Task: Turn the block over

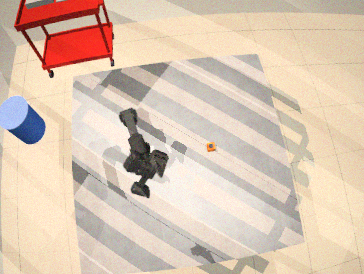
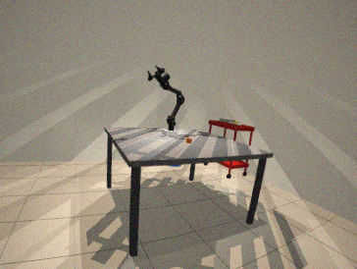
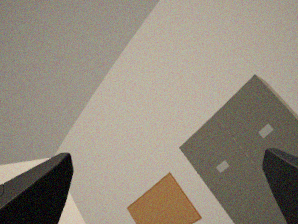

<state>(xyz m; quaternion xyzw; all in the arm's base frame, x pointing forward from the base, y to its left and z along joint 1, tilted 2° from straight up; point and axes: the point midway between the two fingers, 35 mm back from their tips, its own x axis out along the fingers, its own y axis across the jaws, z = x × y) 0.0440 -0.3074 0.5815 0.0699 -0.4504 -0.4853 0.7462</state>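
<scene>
Right now my gripper tip is 340 mm short of the orange block, 280 mm to the right of it and 640 mm above it.
</scene>
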